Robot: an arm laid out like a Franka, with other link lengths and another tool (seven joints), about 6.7 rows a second.
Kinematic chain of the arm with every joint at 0, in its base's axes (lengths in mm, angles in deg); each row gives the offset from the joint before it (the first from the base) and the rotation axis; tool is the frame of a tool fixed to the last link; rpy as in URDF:
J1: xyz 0 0 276.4 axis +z
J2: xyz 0 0 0 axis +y
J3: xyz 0 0 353.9 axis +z
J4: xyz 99 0 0 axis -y
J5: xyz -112.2 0 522.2 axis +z
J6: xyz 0 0 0 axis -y
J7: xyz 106.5 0 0 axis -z
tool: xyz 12 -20 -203.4 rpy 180 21.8 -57.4
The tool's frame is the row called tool.
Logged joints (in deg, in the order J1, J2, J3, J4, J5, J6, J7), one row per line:
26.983 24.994 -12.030 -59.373 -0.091 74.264 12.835
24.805 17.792 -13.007 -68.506 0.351 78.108 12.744
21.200 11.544 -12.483 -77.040 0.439 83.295 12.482
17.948 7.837 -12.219 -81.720 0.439 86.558 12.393
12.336 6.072 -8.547 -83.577 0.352 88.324 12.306
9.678 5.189 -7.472 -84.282 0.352 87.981 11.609
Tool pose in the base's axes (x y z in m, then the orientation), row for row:
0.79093 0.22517 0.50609 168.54 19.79 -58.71
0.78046 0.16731 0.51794 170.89 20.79 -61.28
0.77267 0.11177 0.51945 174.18 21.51 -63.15
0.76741 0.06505 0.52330 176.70 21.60 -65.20
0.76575 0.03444 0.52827 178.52 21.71 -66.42
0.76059 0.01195 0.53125 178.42 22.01 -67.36
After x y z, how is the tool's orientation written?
As angles about the fixed x, y, z axes (roll, pitch, yaw), in degrees.
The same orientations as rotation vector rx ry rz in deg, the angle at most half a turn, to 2 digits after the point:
155.11 -83.70 -35.46
-150.82 86.39 34.49
-146.27 87.96 32.16
-142.50 90.03 29.70
-140.00 91.15 27.98
-139.02 92.11 28.26

